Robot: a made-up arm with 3 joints. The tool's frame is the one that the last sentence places.
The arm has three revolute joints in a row. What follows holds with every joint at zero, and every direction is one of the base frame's. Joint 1 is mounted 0.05 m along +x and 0.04 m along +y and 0.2 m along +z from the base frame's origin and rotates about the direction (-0.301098, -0.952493, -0.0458). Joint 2 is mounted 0.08 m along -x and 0.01 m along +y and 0.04 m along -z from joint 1 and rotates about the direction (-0.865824, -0.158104, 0.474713). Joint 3 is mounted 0.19 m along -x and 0.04 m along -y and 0.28 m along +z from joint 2 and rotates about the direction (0.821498, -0.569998, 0.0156). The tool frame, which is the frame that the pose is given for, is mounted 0.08 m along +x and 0.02 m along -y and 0.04 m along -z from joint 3; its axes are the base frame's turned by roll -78.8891, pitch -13.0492 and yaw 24.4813 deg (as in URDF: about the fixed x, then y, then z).
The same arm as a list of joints. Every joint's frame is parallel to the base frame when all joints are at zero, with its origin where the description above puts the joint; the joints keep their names.
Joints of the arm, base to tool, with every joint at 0 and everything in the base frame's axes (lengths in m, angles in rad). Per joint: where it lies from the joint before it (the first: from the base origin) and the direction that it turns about. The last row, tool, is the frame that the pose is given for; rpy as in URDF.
joint 1: offset 0.05 0.04 0.2 axis -0.301098 -0.952493 -0.0458
joint 2: offset -0.08 0.01 -0.04 axis -0.865824 -0.158104 0.474713
joint 3: offset -0.19 -0.04 0.28 axis 0.821498 -0.569998 0.0156
tool: offset 0.08 -0.02 -0.04 rpy -1.3769 -0.2278 0.4273

